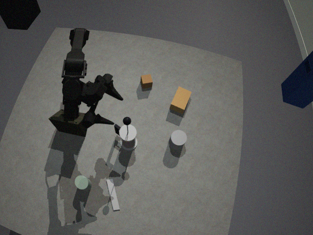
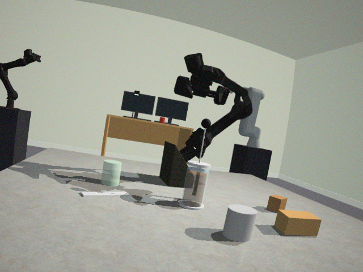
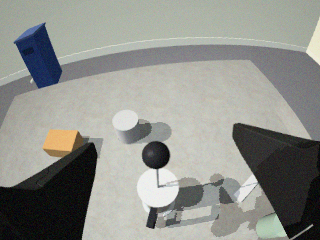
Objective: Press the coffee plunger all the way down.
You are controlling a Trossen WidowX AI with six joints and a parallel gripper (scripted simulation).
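The coffee press is 1 cm ahead of my gripper tip, 1 cm to the left of it and 20 cm below it. Round my gripper tip: flat white bar 1 cm ahead, 26 cm to the right, 33 cm below; then pale green cylinder 13 cm behind, 25 cm to the right, 29 cm below; then orange cube 4 cm ahead, 33 cm to the left, 31 cm below.
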